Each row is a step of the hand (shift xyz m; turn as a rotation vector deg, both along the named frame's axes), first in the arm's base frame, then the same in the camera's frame.
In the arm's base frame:
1: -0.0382 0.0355 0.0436 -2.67 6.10 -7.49
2: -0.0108 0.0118 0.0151 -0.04 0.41 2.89
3: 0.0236 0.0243 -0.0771 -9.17 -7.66 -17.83
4: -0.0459 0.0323 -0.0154 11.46 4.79 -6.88
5: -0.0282 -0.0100 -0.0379 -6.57 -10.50 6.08
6: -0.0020 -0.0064 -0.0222 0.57 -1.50 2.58
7: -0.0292 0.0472 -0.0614 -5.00 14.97 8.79
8: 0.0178 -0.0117 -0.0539 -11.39 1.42 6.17
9: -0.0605 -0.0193 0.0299 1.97 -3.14 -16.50
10: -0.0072 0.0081 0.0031 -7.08 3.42 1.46
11: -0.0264 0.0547 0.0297 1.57 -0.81 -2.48
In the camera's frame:
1: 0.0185 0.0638 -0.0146 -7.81 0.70 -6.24
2: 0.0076 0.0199 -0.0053 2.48 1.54 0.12
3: -0.0547 -0.0474 -0.0431 -20.03 -3.60 6.82
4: -0.0364 0.0410 -0.0195 -0.16 -10.94 -9.05
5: -0.0470 0.0016 0.0111 1.93 4.64 12.85
6: -0.0202 -0.0111 0.0028 2.51 0.25 1.69
7: -0.0677 0.0107 -0.0464 5.09 13.32 -11.09
8: -0.0376 -0.0440 -0.0035 -0.41 12.66 3.07
9: -0.0047 0.0567 0.0411 -13.26 -10.48 -0.47
10: -0.0009 0.0101 -0.0050 -2.30 7.61 -0.89
11: 0.0124 0.0541 -0.0386 -1.35 -2.73 -0.13

